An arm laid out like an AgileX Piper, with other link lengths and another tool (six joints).
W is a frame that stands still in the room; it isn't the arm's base.
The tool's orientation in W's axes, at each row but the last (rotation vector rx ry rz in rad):
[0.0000, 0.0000, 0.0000]
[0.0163, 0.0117, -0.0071]
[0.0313, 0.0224, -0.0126]
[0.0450, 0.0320, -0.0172]
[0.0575, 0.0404, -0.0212]
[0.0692, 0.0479, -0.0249]
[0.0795, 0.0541, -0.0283]
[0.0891, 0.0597, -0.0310]
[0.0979, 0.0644, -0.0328]
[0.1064, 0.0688, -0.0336]
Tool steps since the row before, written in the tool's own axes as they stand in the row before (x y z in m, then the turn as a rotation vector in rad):
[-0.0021, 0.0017, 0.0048, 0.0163, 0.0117, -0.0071]
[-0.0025, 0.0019, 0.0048, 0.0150, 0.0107, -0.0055]
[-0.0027, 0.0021, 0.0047, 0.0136, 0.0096, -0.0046]
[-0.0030, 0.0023, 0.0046, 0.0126, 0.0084, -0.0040]
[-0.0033, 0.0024, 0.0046, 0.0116, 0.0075, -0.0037]
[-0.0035, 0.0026, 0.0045, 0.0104, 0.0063, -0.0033]
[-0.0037, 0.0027, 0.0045, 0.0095, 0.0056, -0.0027]
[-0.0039, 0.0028, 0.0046, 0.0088, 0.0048, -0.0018]
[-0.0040, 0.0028, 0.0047, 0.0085, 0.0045, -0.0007]
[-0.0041, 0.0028, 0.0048, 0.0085, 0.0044, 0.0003]
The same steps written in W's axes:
[-0.0021, 0.0017, 0.0048, 0.0163, 0.0117, -0.0071]
[-0.0024, 0.0018, 0.0049, 0.0150, 0.0107, -0.0055]
[-0.0026, 0.0020, 0.0048, 0.0136, 0.0096, -0.0046]
[-0.0028, 0.0021, 0.0048, 0.0126, 0.0084, -0.0040]
[-0.0031, 0.0022, 0.0049, 0.0116, 0.0075, -0.0037]
[-0.0032, 0.0024, 0.0048, 0.0104, 0.0063, -0.0034]
[-0.0034, 0.0024, 0.0049, 0.0095, 0.0055, -0.0028]
[-0.0035, 0.0025, 0.0051, 0.0088, 0.0047, -0.0019]
[-0.0036, 0.0024, 0.0052, 0.0086, 0.0043, -0.0008]
[-0.0037, 0.0024, 0.0053, 0.0087, 0.0041, 0.0002]

